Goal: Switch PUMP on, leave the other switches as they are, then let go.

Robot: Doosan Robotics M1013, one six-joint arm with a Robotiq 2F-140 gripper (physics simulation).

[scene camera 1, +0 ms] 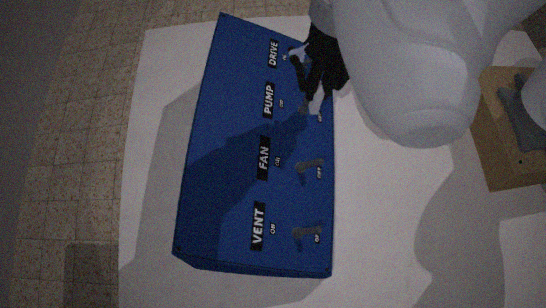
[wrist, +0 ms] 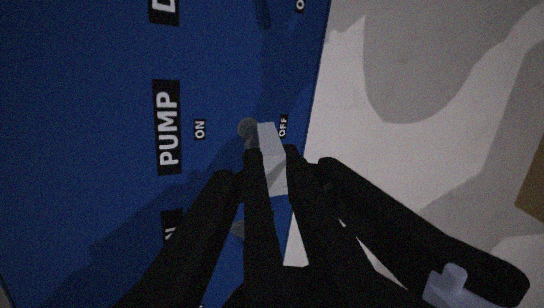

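Pixels of known places: gripper, fingertip midpoint: (scene camera 1: 312, 107) (wrist: 266, 138); arm's base at its link origin: (scene camera 1: 533, 120).
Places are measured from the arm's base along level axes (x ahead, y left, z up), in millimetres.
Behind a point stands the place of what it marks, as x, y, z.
Observation:
The blue panel (scene camera 1: 225, 65) {737, -77, 57} (wrist: 75, 75) {703, -69, 40} carries labelled switches. The PUMP switch (scene camera 1: 303, 106) {591, -14, 6} (wrist: 247, 129) {591, -22, 2} shows its rounded end and a short part of its lever; the rest is hidden by the fingers, so its exact tilt is hard to tell. My gripper (scene camera 1: 315, 104) {574, -14, 2} (wrist: 266, 138) {574, -14, 2} is shut and empty, its pale fingertips right beside the PUMP lever on the OFF side, apparently against it. The FAN switch (scene camera 1: 310, 165) {587, 107, 7} (wrist: 238, 229) {601, 98, -4} and the VENT switch (scene camera 1: 307, 231) {599, 224, 9} lean toward OFF. The DRIVE switch is mostly hidden behind the gripper in the scene view.
The panel sits on a white surface (scene camera 1: 380, 200) {426, 141, -108} (wrist: 350, 140) {448, 25, -108}. The pale arm hangs over the panel's upper right edge in the scene view. A brown board (scene camera 1: 500, 172) {129, 116, -44} (wrist: 535, 185) {130, 91, -89} lies at the right. The gripper's shadow falls across the panel between PUMP and FAN.

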